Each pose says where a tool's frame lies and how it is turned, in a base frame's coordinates. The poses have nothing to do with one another.
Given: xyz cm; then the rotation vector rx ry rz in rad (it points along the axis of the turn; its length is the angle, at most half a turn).
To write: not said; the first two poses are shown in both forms.
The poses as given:
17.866 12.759 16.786 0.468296 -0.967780 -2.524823
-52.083 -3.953 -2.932 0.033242 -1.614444 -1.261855
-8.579 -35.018 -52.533 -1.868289 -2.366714 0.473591
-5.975 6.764 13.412 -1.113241 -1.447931 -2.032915
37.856 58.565 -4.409 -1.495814 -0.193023 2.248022
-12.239 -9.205 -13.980 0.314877 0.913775 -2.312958
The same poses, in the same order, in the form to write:
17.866 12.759 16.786 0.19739 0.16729 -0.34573 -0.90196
-52.083 -3.953 -2.932 0.51938 0.01386 -0.67320 -0.52617
-8.579 -35.018 -52.533 0.04466 -0.61149 -0.77463 0.15501
-5.975 6.764 13.412 0.20294 -0.39888 -0.51880 -0.72840
37.856 58.565 -4.409 0.21555 -0.53957 -0.06963 0.81090
-12.239 -9.205 -13.980 0.31211 0.11934 0.34631 -0.87659

